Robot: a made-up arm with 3 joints. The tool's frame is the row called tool.
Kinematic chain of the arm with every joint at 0, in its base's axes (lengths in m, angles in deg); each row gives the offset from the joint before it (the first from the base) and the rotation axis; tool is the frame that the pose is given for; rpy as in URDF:
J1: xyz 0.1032 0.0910 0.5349 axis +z
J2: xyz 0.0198 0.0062 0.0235 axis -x
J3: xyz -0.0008 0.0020 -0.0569 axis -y
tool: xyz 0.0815 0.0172 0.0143 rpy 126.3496 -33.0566 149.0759
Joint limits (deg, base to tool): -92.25..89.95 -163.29..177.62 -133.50..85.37
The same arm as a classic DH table. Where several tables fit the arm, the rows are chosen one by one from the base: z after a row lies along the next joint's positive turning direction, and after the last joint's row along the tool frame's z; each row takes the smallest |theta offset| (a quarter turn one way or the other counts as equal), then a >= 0, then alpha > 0; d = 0 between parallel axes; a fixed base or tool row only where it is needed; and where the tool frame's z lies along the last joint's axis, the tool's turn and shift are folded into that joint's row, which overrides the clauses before.
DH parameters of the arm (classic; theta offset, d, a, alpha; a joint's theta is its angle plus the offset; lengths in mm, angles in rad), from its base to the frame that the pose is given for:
base (fixed): 0.7227 0 137.6 0
J1: 0.8481 558.4 6.2 -1.5708
J2: 1.5708 -19 56.9 -1.5708
J3: -1.3025 -6.2 -82.4 -2.6004
tool (fixed): 0.99 15.2 0 0
Joint limits (rad, base to tool): -1.6101..1.5699 -2.8499..3.1001 -2.33..1.49

